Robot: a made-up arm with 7 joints.
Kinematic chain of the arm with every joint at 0, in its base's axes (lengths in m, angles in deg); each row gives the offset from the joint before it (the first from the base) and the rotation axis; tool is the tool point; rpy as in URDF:
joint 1: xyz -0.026 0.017 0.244 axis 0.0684 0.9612 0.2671
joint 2: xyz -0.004 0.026 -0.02 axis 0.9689 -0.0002 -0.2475
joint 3: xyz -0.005 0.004 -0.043 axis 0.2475 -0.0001 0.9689
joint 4: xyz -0.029 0.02 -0.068 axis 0.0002 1 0
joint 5: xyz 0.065 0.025 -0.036 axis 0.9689 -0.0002 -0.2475
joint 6: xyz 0.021 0.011 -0.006 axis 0.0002 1 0
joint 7: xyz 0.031 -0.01 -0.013 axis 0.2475 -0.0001 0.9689
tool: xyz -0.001 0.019 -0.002 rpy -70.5 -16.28 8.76
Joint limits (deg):
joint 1: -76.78..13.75
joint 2: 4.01..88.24
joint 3: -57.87..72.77
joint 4: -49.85..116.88
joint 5: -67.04..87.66
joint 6: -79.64..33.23
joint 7: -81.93..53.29
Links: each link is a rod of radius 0.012 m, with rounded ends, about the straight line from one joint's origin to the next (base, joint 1, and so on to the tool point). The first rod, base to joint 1, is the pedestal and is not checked.
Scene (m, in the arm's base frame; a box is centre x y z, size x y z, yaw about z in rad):
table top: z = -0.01
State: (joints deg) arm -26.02 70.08 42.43 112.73 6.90 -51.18 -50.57
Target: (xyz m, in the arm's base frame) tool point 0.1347 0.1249 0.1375
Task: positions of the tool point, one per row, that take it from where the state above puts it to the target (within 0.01 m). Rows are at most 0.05 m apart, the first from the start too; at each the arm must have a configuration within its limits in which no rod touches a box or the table.
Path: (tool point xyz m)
1: -0.0056 0.2743 0.1350
2: 0.0320 0.2614 0.1285
3: 0.0684 0.2378 0.1238
4: 0.0996 0.2051 0.1230
5: 0.1224 0.1661 0.1275
6: 0.1347 0.1249 0.1375

